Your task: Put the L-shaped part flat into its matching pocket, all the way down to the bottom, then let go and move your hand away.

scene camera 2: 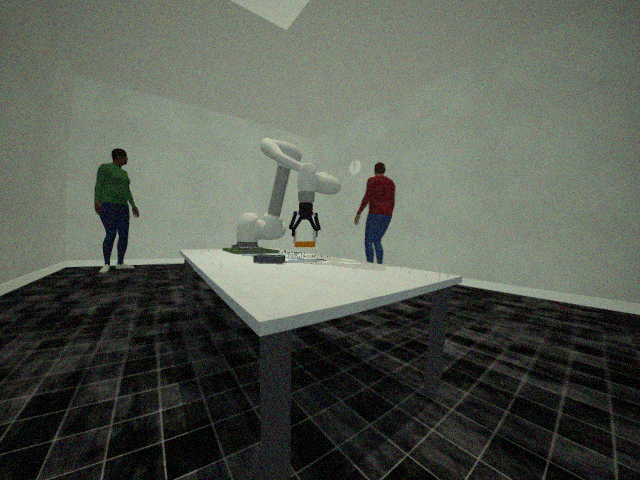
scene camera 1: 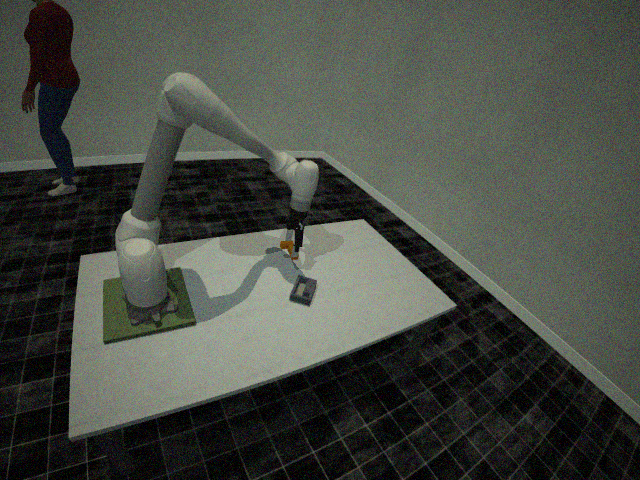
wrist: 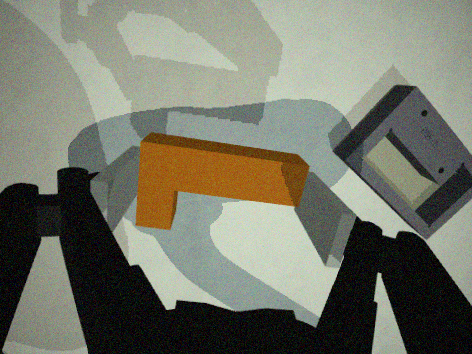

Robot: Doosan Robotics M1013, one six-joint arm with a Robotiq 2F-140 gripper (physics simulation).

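Where they show: gripper, fingertip midpoint: (scene camera 2: pixel 304 243) (scene camera 1: pixel 291 249) (wrist: pixel 222 179); arm's base at its link origin: (scene camera 2: pixel 247 249) (scene camera 1: pixel 149 303).
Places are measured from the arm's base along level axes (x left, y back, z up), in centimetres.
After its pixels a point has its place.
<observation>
The orange L-shaped part (scene camera 1: pixel 286 244) {x 2.3, y -65.7, z 8.4 cm} (scene camera 2: pixel 305 243) {x -2.3, y -67.9, z 7.9 cm} (wrist: pixel 215 173) {x -1.0, y -66.9, z 8.9 cm} is held level by its two ends. My gripper (scene camera 2: pixel 305 241) {x -1.3, y -66.1, z 7.9 cm} (wrist: pixel 222 179) {x -1.3, y -66.1, z 7.9 cm} is shut on it, one grey fingertip at each end, and holds it above the table. The dark grey block with the pocket (scene camera 1: pixel 309 291) {x -23.7, y -61.4, z 1.6 cm} (scene camera 2: pixel 269 258) {x -23.1, y -64.8, z 0.6 cm} (wrist: pixel 437 135) {x -21.7, y -64.4, z 1.7 cm} lies on the table. In the wrist view it is to the right of the part and turned at a slant to it. Its L-shaped pocket opens upward and its pale bottom shows. The part is apart from the block. In scene camera 2 the part is higher than the block.
The white table (scene camera 1: pixel 217 361) {x -34.9, y -13.0, z -1.9 cm} (scene camera 2: pixel 330 294) {x -42.9, y -122.0, z -2.0 cm} bears the arm's green base plate (scene camera 1: pixel 116 310) {x 1.6, y 12.6, z -0.2 cm} at one end. A person in red (scene camera 1: pixel 49 46) (scene camera 2: pixel 381 196) and a person in green (scene camera 2: pixel 112 183) stand on the floor beyond the table. Shadows of the arm fall across the table.
</observation>
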